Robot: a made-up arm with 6 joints.
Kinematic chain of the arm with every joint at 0, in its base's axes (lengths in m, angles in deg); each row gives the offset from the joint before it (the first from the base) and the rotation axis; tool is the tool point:
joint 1: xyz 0 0 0.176 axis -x
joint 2: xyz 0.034 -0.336 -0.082 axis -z
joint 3: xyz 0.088 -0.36 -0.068 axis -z
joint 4: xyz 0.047 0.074 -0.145 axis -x
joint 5: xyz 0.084 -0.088 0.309 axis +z
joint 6: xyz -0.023 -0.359 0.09 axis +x
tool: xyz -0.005 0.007 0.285
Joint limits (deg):
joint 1: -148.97..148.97
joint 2: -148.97..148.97
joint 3: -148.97..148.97
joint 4: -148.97..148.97
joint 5: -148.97..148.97
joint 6: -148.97..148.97
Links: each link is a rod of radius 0.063 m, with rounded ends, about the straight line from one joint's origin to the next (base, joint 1, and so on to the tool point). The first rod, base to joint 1, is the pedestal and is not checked.
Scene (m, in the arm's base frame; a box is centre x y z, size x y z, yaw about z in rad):
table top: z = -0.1
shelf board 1: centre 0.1 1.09 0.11 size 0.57 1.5 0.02 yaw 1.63
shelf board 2: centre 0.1 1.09 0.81 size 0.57 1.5 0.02 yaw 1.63
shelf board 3: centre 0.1 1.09 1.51 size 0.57 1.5 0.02 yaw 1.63
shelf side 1: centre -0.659 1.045 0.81 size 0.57 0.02 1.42 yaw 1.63
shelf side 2: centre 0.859 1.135 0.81 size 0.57 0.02 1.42 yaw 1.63
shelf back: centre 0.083 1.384 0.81 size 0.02 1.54 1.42 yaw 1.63
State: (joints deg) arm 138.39 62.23 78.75 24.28 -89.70 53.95
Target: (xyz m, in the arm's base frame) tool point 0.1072 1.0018 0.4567
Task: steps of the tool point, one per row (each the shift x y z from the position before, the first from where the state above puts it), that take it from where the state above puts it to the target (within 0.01 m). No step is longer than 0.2 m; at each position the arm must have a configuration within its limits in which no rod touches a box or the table.
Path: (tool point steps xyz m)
1: 0.0043 0.1582 0.0624
2: -0.0538 0.1618 0.0510
3: -0.1113 0.1467 0.0300

